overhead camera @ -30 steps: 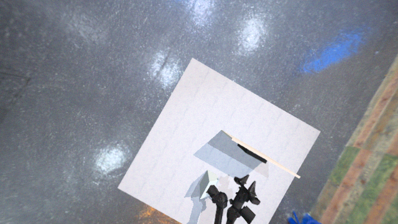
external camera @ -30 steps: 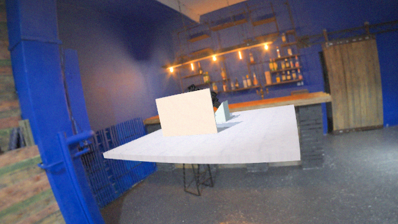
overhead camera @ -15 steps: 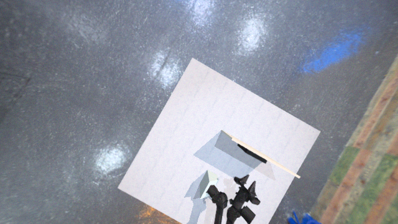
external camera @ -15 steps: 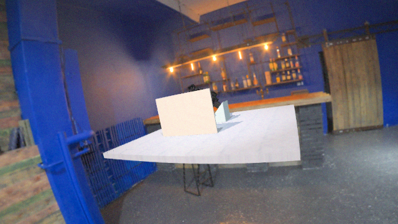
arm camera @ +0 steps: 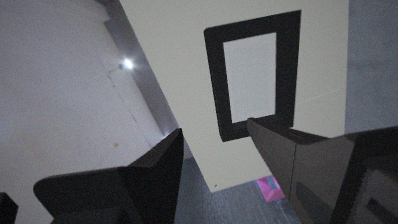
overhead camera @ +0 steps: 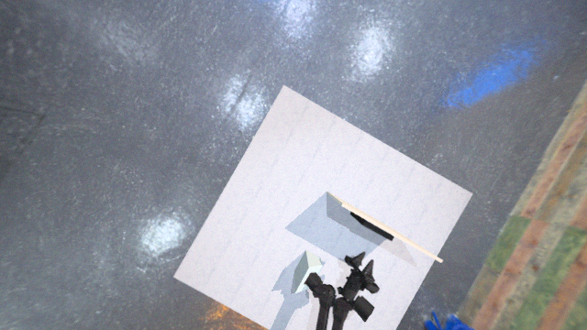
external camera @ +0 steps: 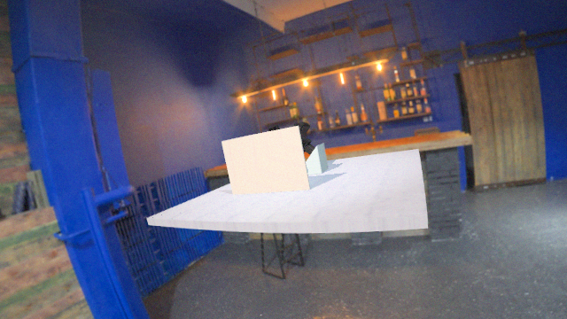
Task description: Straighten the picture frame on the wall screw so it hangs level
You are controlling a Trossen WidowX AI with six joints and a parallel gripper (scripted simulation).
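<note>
My gripper tip is now 130 mm short of the dark picture frame, 80 mm above it and 20 mm to the right of it. From my gripper tip the other things lie so: cream wall panel: 140 mm ahead, 90 mm below, 20 mm to the left.
</note>
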